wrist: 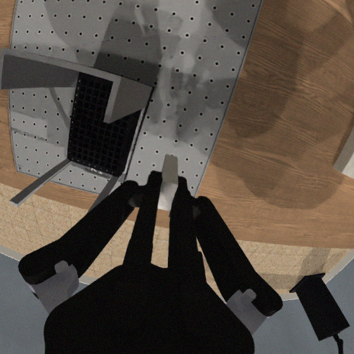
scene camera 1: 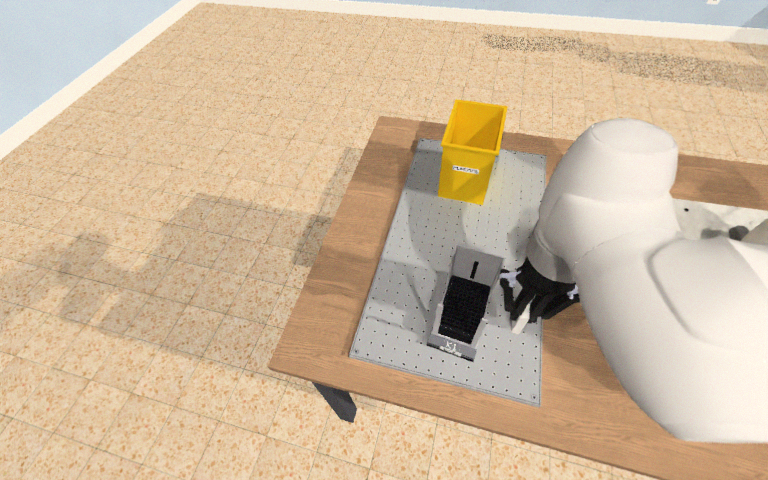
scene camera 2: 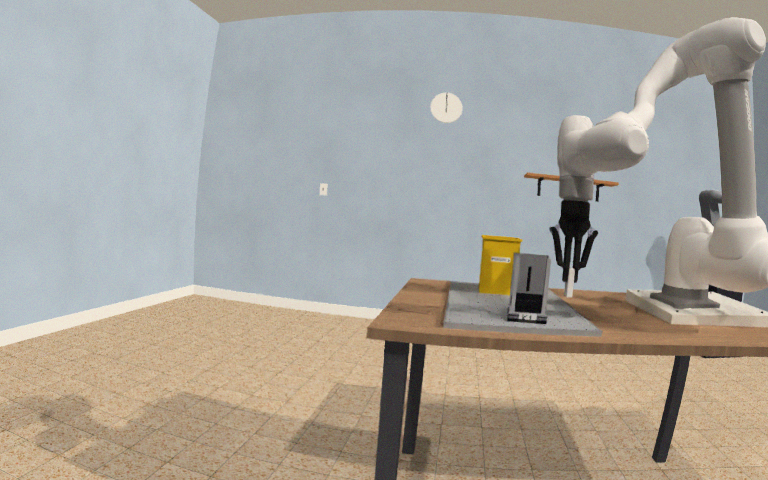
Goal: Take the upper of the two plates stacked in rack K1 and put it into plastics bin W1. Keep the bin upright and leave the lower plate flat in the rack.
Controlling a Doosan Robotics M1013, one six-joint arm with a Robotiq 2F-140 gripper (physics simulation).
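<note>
Rack K1 is grey, with a tall slotted back panel. Black plate material with a grid top lies level low inside it; I cannot tell whether it is one plate or two. The yellow plastics bin W1 stands upright behind the rack; yellow inner walls show in scene camera 1. My gripper is shut, with a pale piece at its fingertips and no plate held. It points down beside the rack, on the side toward the arm's base, apart from it.
The rack and bin stand on a grey perforated board on a wooden table. The arm's white base stands at the right on a pale plate. A wooden wall shelf hangs behind the arm.
</note>
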